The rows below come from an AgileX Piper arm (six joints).
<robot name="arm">
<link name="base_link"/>
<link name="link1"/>
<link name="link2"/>
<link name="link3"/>
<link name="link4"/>
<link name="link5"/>
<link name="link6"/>
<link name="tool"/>
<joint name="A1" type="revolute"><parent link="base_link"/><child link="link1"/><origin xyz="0 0 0.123" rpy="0 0 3.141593"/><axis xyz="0 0 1"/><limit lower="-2.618" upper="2.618"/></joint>
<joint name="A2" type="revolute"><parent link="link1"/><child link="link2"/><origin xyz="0 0 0" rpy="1.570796 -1.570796 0"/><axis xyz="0 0 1"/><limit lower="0" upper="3.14"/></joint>
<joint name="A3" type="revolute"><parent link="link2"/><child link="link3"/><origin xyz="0.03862 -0.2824 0" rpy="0 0 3.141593"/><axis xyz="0 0 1"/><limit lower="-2.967" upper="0"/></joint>
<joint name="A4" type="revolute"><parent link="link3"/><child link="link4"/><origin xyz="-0.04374 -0.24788 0" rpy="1.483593 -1.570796 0"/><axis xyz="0 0 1"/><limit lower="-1.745" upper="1.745"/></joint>
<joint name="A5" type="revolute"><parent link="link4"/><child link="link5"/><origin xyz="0 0 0" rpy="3.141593 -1.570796 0"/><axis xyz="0 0 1"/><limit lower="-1.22" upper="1.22"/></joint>
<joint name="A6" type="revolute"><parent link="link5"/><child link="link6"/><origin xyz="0.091 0 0" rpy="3.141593 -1.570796 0"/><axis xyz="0 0 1"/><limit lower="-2.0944" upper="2.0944"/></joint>
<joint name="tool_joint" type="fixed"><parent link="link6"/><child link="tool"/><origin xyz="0 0 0" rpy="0 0 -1.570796"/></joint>
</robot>
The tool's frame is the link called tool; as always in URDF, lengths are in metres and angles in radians.
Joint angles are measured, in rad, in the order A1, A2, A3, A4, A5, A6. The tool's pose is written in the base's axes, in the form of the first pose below.
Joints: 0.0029, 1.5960, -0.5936, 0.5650, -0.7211, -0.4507
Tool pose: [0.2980 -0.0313 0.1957 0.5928 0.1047 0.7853 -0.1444]
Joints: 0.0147, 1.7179, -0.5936, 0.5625, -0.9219, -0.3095
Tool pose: [0.3074 -0.0342 0.1759 0.6243 0.1530 0.7519 -0.1468]
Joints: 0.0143, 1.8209, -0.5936, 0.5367, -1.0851, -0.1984
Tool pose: [0.3131 -0.0367 0.1587 0.6522 0.1753 0.7230 -0.1458]
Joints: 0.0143, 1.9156, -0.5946, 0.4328, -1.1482, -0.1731
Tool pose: [0.3194 -0.0302 0.1360 0.6516 0.1291 0.7348 -0.1368]
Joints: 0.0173, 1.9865, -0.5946, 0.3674, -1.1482, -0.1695
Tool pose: [0.3215 -0.0243 0.1140 0.6310 0.0948 0.7596 -0.1263]
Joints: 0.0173, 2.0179, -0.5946, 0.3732, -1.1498, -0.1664
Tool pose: [0.3210 -0.0247 0.1040 0.6193 0.0964 0.7685 -0.1284]
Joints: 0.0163, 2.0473, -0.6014, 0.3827, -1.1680, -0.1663
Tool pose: [0.3220 -0.0260 0.0972 0.6166 0.0991 0.7694 -0.1341]
